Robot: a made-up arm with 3 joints. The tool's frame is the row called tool. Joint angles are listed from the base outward. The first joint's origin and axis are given. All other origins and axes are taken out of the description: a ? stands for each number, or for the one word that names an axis. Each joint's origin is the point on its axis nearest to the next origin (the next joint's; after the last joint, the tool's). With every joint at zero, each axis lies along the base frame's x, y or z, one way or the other. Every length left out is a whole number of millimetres.
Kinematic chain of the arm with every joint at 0, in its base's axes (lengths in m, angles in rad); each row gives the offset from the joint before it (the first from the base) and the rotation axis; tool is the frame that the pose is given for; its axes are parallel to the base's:
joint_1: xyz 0 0 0.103 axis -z
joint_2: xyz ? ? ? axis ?
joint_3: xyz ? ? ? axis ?
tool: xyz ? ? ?
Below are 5 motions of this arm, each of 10 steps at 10 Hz.
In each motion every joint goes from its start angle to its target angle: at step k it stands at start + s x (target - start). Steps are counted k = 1, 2, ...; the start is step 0. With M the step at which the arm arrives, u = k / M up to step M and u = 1 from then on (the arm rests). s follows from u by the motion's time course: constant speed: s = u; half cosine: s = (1 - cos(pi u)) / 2; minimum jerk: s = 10 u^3 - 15 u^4 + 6 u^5.
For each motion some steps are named. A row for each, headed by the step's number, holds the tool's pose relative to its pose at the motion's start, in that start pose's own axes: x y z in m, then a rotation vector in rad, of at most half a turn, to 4 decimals.
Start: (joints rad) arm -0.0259 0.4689 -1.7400
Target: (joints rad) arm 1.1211 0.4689 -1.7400
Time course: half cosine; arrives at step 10
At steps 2, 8, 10:
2: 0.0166 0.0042 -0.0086 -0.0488 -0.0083 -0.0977
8: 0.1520 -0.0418 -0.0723 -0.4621 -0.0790 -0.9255
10: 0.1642 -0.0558 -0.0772 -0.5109 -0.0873 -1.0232

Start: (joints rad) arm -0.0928 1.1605 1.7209
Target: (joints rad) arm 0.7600 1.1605 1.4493
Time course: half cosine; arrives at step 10
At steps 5, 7, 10:
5: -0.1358 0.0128 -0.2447 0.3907 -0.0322 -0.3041
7: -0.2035 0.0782 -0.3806 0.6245 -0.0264 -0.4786
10: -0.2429 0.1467 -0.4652 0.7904 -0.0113 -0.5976

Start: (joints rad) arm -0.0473 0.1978 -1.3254
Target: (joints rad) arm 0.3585 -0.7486 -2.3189
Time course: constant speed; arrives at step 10
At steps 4, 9, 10:
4: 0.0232 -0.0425 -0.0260 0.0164 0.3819 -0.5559
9: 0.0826 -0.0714 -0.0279 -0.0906 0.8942 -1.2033
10: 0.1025 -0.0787 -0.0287 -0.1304 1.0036 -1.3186

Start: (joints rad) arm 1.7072 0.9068 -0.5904
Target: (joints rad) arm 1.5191 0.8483 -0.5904
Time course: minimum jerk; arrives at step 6
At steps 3, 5, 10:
3: -0.0035 0.0086 0.0146 0.0650 -0.0445 0.0590
5: -0.0075 0.0165 0.0281 0.1245 -0.0847 0.1158
10: -0.0078 0.0171 0.0292 0.1290 -0.0877 0.1202

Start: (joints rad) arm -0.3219 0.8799 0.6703
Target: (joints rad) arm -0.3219 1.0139 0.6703
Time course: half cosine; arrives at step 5
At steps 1, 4, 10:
1: 0.0020 0.0026 0.0024 -0.0100 0.0079 0.0000
4: 0.0201 0.0253 0.0211 -0.0950 0.0753 0.0000
10: 0.0223 0.0281 0.0231 -0.1050 0.0832 0.0000

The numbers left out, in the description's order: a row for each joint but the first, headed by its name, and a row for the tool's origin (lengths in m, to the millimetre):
joint_2: xyz 0.394 -0.091 0, axis -x
joint_3: xyz 0 -0.026 0.256, axis +z
tool: xyz 0.015 -0.221 0

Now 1 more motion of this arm.
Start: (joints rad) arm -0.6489 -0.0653 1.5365
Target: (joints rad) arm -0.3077 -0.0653 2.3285
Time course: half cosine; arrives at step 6
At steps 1, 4, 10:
1: -0.0024 0.0034 0.0009 -0.0015 0.0000 0.0302
4: -0.0241 0.0609 0.0095 -0.0162 0.0043 0.3386
10: -0.0312 0.0919 0.0120 -0.0209 0.0079 0.4515

